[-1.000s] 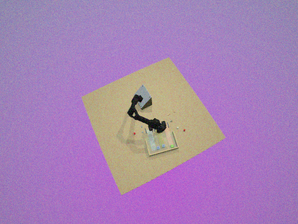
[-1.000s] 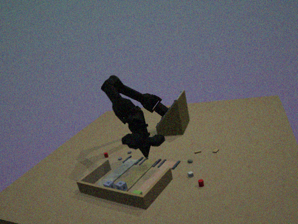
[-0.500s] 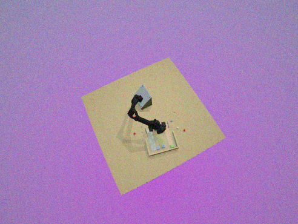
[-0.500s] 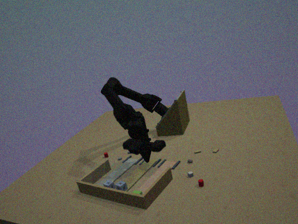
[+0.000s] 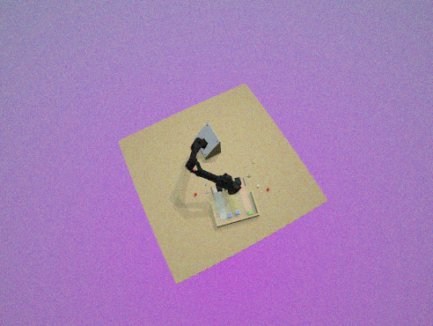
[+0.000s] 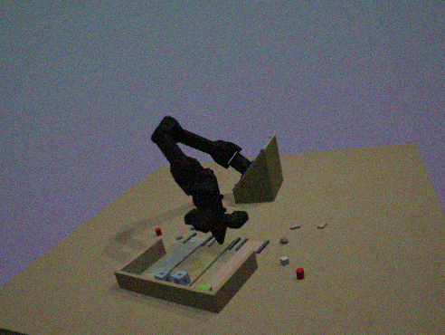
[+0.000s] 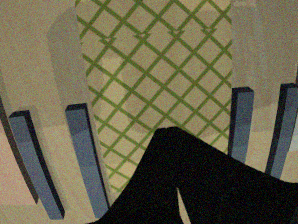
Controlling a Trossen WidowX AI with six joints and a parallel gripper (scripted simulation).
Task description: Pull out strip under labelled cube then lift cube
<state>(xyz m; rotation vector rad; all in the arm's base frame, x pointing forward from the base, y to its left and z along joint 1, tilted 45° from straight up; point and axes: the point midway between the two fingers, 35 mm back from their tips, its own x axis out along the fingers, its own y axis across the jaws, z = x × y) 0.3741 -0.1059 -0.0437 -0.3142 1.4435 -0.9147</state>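
Right now the cross-hatched strip is 9 cm ahead of my gripper tip and 3 cm to the right of it.
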